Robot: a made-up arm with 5 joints. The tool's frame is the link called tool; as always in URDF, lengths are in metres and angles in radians. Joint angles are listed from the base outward.
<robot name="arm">
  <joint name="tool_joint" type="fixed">
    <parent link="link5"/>
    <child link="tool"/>
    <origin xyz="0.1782 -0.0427 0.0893" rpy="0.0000 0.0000 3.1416"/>
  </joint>
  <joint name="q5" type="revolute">
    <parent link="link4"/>
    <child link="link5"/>
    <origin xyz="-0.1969 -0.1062 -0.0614"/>
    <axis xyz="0 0 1"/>
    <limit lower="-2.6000" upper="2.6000"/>
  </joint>
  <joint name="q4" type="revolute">
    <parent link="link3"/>
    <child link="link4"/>
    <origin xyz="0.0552 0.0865 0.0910" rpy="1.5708 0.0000 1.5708"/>
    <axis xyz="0 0 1"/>
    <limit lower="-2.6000" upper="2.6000"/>
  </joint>
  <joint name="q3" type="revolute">
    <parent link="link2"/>
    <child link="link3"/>
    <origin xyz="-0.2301 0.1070 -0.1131" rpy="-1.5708 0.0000 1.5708"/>
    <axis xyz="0 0 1"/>
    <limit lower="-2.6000" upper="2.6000"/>
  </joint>
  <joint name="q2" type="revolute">
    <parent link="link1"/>
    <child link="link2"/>
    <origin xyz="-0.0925 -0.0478 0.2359" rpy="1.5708 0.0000 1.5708"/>
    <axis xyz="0 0 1"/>
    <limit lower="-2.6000" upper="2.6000"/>
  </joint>
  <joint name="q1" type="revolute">
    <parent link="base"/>
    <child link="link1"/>
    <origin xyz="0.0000 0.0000 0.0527"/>
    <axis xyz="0 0 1"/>
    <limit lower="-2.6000" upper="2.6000"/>
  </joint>
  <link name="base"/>
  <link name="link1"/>
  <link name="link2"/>
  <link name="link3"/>
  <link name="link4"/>
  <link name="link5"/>
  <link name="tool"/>
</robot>
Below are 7 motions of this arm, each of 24 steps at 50 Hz.
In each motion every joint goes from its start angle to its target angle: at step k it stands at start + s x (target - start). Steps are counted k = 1, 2, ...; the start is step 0. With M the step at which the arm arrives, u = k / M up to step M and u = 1 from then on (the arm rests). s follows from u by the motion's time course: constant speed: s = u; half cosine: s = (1 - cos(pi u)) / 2; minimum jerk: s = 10 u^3 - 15 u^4 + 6 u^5.
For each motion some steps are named. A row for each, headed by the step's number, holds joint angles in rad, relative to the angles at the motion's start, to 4 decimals.
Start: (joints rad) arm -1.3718 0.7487 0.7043 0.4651 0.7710
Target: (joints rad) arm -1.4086 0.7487 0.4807 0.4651 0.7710
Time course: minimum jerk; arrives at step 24
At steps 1, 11, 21, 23, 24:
1: 0.0000 0.0000 -0.0002 0.0000 0.0000
11: -0.0155 0.0000 -0.0944 0.0000 0.0000
21: -0.0362 0.0000 -0.2200 0.0000 0.0000
23: -0.0368 0.0000 -0.2234 0.0000 0.0000
24: -0.0368 0.0000 -0.2236 0.0000 0.0000

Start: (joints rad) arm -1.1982 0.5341 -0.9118 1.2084 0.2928
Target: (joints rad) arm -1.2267 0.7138 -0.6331 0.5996 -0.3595
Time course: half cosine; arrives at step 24
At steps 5, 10, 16, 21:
5: -0.0029 0.0186 0.0288 -0.0629 -0.0674
10: -0.0106 0.0666 0.1033 -0.2256 -0.2417
16: -0.0214 0.1348 0.2090 -0.4566 -0.4892
21: -0.0274 0.1729 0.2681 -0.5856 -0.6275

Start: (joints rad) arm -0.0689 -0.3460 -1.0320 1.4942 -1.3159
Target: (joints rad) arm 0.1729 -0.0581 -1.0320 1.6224 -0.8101
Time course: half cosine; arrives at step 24
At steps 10, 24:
10: 0.0896 0.1067 0.0000 0.0475 0.1874
24: 0.2418 0.2879 0.0000 0.1282 0.5058

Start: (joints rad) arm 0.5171 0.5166 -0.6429 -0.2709 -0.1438
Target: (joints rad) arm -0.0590 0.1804 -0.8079 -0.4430 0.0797
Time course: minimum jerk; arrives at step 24
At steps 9, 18, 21, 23, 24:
9: -0.1585 -0.0925 -0.0454 -0.0474 0.0615
18: -0.5165 -0.3014 -0.1479 -0.1543 0.2004
21: -0.5669 -0.3308 -0.1624 -0.1693 0.2199
23: -0.5757 -0.3360 -0.1649 -0.1720 0.2233
24: -0.5761 -0.3362 -0.1650 -0.1721 0.2235

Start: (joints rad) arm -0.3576 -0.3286 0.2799 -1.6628 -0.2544
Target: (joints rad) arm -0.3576 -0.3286 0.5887 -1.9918 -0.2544
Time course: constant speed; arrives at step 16
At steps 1, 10, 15, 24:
1: 0.0000 0.0000 0.0193 -0.0206 0.0000
10: 0.0000 0.0000 0.1930 -0.2056 0.0000
15: 0.0000 0.0000 0.2895 -0.3084 0.0000
24: 0.0000 0.0000 0.3088 -0.3290 0.0000

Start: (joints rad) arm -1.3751 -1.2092 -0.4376 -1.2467 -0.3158
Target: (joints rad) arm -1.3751 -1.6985 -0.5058 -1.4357 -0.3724
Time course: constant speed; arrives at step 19
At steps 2, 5, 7, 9, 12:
2: 0.0000 -0.0515 -0.0072 -0.0199 -0.0060
5: 0.0000 -0.1288 -0.0179 -0.0497 -0.0149
7: 0.0000 -0.1803 -0.0251 -0.0696 -0.0209
9: 0.0000 -0.2318 -0.0323 -0.0895 -0.0268
12: 0.0000 -0.3090 -0.0431 -0.1194 -0.0357

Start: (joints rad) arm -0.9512 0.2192 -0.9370 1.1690 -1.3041
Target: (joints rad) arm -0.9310 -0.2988 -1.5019 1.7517 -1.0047
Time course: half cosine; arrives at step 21
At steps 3, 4, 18, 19, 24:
3: 0.0010 -0.0256 -0.0280 0.0289 0.0148
4: 0.0018 -0.0450 -0.0491 0.0506 0.0260
18: 0.0192 -0.4924 -0.5369 0.5538 0.2846
19: 0.0198 -0.5065 -0.5524 0.5698 0.2927
24: 0.0202 -0.5180 -0.5649 0.5827 0.2994

